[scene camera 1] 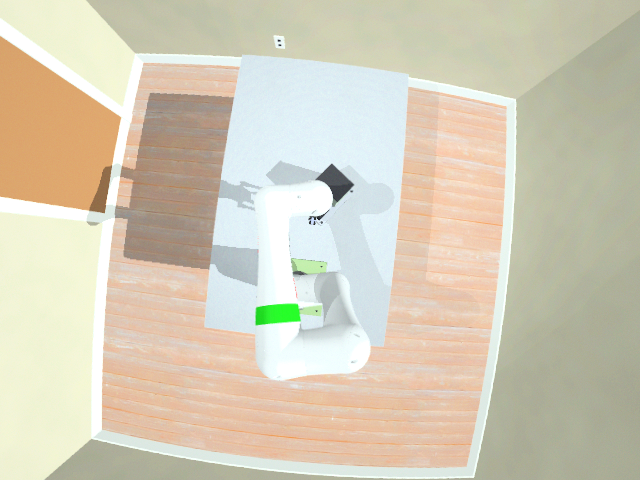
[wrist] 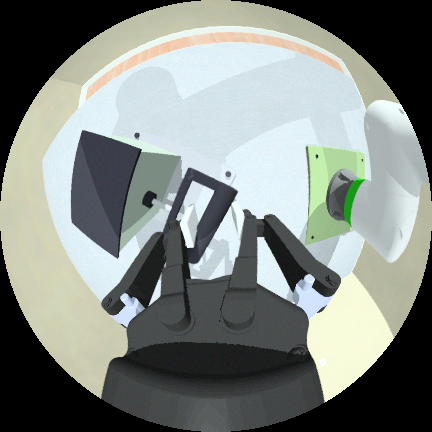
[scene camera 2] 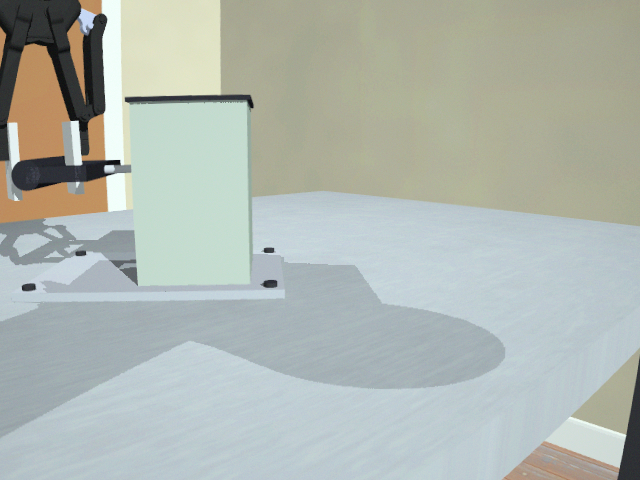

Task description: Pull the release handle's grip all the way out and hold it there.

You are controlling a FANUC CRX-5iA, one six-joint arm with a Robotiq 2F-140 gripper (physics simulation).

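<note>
The release handle's grip [scene camera 2: 49, 173] [wrist: 218, 215] is a dark rectangular loop. It stands out from the side of a pale green box [scene camera 2: 191, 196] with a dark lid [scene camera 1: 336, 180] [wrist: 100, 195]. A thin light rod [scene camera 2: 123, 168] [wrist: 162, 204] shows between the grip and the box, coming from a black collar [wrist: 149, 199]. My gripper [scene camera 2: 44, 161] [wrist: 213, 209] points down and is shut on the grip, with one white pad inside the loop and the other on its outer side. In scene camera 1, the arm hides most of the grip and the gripper.
The box stands on a light base plate [scene camera 2: 266, 264] with black bolts, on the pale table [scene camera 1: 315, 113] [scene camera 2: 361, 428]. My white arm [scene camera 1: 276, 248] reaches over the table. A green mounting plate [scene camera 1: 312, 266] [wrist: 317, 200] lies by the arm's base.
</note>
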